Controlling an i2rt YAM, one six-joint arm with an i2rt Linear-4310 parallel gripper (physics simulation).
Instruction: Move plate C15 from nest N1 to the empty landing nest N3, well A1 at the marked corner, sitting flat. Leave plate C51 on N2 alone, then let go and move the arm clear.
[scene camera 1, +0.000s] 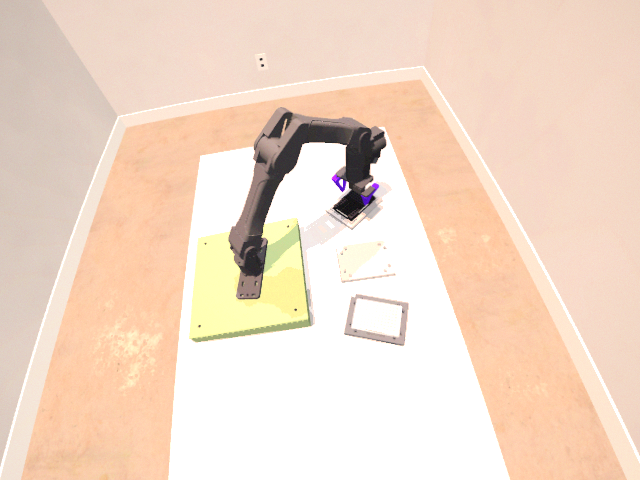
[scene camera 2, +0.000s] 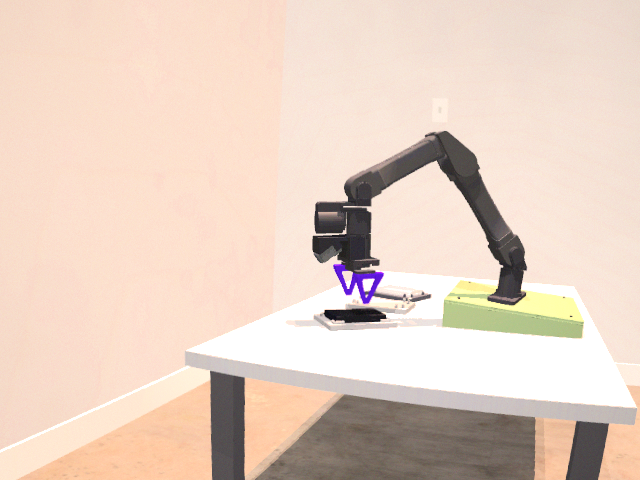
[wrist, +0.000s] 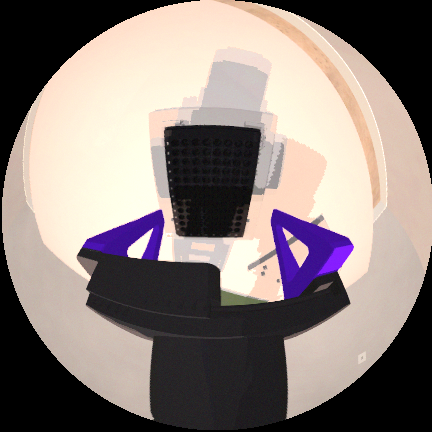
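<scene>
A black well plate (scene camera 1: 345, 207) (scene camera 2: 354, 315) (wrist: 212, 162) sits on a white nest (scene camera 1: 352, 224) (scene camera 2: 334, 326) at the far end of the row. My gripper (scene camera 1: 354, 196) (scene camera 2: 358, 297) (wrist: 217, 214) is open, pointing down a little above this plate, with nothing between its purple fingers. A pale nest (scene camera 1: 364, 261) (scene camera 2: 385, 307) with small pegs, in the middle of the row, holds no plate. A white plate (scene camera 1: 378, 316) (scene camera 2: 397, 292) sits in a grey nest (scene camera 1: 350, 318) at the other end. The plate labels and the marked corner cannot be read.
The arm's base stands on a yellow-green block (scene camera 1: 279, 304) (scene camera 2: 511, 322) beside the nests. The white table (scene camera 1: 310, 403) (scene camera 2: 413, 361) has its edge beyond the black plate's nest. The arm's shadow falls over the nest and the table around it.
</scene>
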